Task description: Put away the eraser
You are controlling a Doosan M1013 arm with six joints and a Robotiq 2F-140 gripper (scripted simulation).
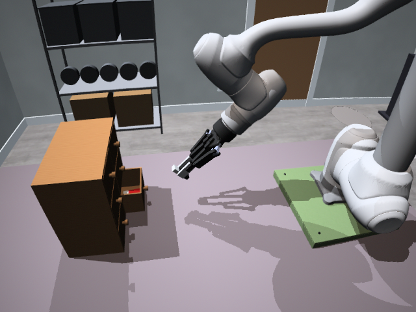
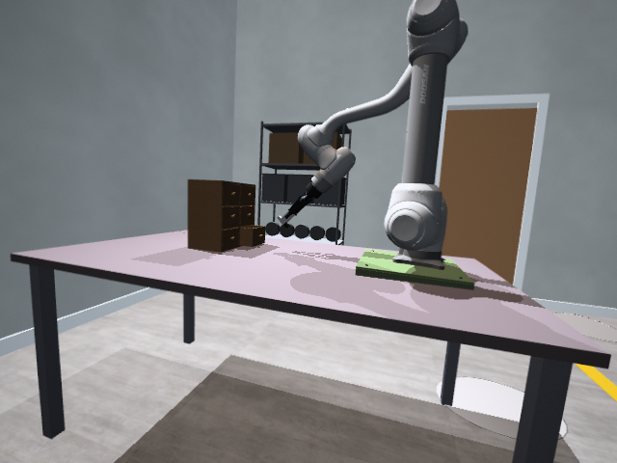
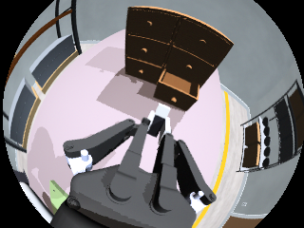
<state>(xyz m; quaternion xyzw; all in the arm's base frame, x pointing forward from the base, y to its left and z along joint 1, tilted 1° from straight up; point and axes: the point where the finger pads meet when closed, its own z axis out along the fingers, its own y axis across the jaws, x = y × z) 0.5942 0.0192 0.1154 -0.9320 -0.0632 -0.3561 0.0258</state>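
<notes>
Now: the black-and-white eraser 2 cm ahead of my hand and 2 cm below it. From my hand the other things lie so: white eraser 21 cm ahead, 2 cm to the right, 14 cm below.
</notes>
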